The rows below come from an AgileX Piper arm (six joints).
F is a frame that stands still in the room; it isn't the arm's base.
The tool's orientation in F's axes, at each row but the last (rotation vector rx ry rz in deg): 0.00, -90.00, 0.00; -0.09, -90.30, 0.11; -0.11, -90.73, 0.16; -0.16, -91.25, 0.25; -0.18, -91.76, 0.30; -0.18, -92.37, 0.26; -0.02, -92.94, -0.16; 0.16, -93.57, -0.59; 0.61, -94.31, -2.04; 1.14, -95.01, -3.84; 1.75, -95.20, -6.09
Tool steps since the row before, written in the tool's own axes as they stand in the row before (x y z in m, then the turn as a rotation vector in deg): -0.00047, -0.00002, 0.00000, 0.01, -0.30, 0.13; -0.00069, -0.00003, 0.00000, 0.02, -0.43, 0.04; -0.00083, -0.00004, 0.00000, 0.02, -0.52, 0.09; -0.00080, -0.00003, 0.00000, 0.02, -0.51, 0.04; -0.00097, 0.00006, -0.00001, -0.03, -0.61, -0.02; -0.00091, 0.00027, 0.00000, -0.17, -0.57, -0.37; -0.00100, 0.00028, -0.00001, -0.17, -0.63, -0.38; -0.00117, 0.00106, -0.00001, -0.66, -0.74, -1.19; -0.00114, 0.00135, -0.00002, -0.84, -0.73, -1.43; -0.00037, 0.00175, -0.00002, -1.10, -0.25, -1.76; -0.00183, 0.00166, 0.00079, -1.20, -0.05, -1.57
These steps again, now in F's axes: 0.00000, -0.00002, -0.00047, -0.13, -0.30, 0.01; 0.00000, -0.00003, -0.00069, -0.04, -0.43, 0.02; 0.00001, -0.00004, -0.00083, -0.09, -0.52, 0.02; 0.00002, -0.00003, -0.00080, -0.04, -0.51, 0.02; 0.00004, 0.00005, -0.00097, 0.02, -0.61, -0.03; 0.00004, 0.00027, -0.00091, 0.38, -0.57, -0.15; 0.00006, 0.00028, -0.00100, 0.39, -0.63, -0.15; 0.00009, 0.00107, -0.00116, 1.23, -0.74, -0.59; 0.00013, 0.00138, -0.00109, 1.48, -0.73, -0.75; 0.00010, 0.00177, -0.00027, 1.84, -0.25, -0.95; -0.00054, 0.00185, -0.00174, 1.67, -0.03, -1.05
